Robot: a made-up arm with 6 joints. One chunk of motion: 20 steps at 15 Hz.
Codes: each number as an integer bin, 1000 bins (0 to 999) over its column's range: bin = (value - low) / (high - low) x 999, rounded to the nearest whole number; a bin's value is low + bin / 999 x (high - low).
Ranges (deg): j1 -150.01..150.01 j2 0..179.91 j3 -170..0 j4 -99.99..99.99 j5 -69.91..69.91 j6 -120.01..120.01
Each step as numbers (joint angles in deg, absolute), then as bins.
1 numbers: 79.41 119.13 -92.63 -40.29 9.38 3.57
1 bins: 764 662 455 298 567 514
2 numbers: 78.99 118.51 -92.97 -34.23 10.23 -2.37
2 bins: 763 658 453 329 573 490
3 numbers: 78.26 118.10 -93.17 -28.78 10.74 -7.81
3 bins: 760 656 451 356 576 467
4 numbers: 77.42 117.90 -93.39 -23.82 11.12 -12.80
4 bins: 757 655 450 381 579 446
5 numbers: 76.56 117.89 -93.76 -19.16 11.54 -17.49
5 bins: 754 655 448 404 582 427
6 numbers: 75.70 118.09 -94.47 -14.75 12.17 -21.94
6 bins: 752 656 444 426 586 408
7 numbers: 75.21 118.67 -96.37 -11.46 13.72 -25.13
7 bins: 750 659 433 442 598 395
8 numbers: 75.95 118.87 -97.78 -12.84 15.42 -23.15
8 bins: 752 660 424 435 610 403
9 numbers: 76.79 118.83 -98.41 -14.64 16.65 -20.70
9 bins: 755 660 421 426 618 413
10 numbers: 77.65 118.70 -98.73 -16.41 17.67 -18.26
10 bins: 758 659 419 418 626 423
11 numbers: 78.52 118.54 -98.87 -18.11 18.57 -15.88
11 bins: 761 658 418 409 632 433
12 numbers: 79.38 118.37 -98.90 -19.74 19.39 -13.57
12 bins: 764 657 418 401 638 443
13 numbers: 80.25 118.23 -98.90 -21.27 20.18 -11.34
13 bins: 767 657 418 393 644 452
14 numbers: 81.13 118.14 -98.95 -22.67 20.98 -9.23
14 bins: 770 656 418 386 649 461
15 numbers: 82.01 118.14 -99.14 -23.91 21.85 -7.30
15 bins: 773 656 416 380 656 469
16 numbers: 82.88 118.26 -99.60 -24.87 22.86 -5.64
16 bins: 775 657 414 375 663 476
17 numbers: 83.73 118.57 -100.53 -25.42 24.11 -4.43
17 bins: 778 658 408 373 672 481
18 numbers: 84.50 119.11 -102.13 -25.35 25.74 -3.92
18 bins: 781 661 399 373 683 483
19 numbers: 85.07 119.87 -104.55 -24.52 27.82 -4.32
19 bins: 783 666 385 377 698 482
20 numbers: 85.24 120.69 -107.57 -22.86 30.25 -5.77
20 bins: 783 670 367 385 716 475
